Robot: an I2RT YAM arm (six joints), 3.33 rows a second.
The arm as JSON. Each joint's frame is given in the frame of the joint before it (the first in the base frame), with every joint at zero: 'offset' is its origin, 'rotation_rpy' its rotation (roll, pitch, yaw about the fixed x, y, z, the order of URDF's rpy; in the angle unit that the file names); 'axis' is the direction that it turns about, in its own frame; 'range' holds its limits. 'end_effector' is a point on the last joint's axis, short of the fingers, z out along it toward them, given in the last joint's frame.
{
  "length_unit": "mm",
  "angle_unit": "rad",
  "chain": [
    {
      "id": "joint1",
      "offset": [
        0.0,
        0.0,
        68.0
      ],
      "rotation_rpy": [
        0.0,
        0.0,
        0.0
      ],
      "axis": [
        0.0,
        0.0,
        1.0
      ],
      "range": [
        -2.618,
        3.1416
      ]
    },
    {
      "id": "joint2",
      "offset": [
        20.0,
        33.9,
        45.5
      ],
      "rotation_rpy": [
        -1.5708,
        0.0,
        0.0
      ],
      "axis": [
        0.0,
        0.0,
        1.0
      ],
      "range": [
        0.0,
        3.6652
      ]
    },
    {
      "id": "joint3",
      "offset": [
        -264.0,
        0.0,
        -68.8
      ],
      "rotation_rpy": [
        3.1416,
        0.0,
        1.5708
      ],
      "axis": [
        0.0,
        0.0,
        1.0
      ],
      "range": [
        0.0,
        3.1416
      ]
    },
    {
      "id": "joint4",
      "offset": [
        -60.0,
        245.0,
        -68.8
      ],
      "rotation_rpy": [
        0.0,
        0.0,
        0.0
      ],
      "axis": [
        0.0,
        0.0,
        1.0
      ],
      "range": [
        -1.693,
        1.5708
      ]
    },
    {
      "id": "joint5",
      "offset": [
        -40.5,
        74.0,
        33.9
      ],
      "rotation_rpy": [
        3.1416,
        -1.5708,
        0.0
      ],
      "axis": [
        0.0,
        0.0,
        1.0
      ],
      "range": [
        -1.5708,
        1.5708
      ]
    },
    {
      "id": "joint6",
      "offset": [
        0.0,
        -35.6,
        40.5
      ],
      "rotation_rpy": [
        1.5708,
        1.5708,
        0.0
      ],
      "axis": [
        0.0,
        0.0,
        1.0
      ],
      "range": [
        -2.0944,
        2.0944
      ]
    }
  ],
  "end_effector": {
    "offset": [
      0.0,
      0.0,
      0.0
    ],
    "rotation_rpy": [
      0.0,
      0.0,
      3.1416
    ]
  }
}
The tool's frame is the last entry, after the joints.
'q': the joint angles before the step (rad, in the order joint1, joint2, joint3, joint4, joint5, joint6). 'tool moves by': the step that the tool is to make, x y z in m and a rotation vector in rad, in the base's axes. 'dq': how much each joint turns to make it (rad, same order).
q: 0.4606 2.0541 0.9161 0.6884 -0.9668 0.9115
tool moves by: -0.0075 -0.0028 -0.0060 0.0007 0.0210 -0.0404
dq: 0.0042 0.0001 -0.0479 0.0685 0.0361 0.0481
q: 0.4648 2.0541 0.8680 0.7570 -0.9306 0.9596
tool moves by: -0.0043 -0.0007 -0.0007 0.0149 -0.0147 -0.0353
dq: 0.0055 -0.0004 -0.0325 0.0807 0.0349 0.0363
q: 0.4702 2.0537 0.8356 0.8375 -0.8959 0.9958
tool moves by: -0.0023 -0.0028 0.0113 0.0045 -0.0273 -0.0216
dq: -0.0027 -0.0446 -0.0168 -0.0026 0.0207 -0.0015
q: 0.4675 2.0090 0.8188 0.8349 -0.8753 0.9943
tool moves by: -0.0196 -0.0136 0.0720 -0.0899 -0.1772 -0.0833
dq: 0.0000 -0.3149 -0.0221 -0.3012 0.1347 -0.1744
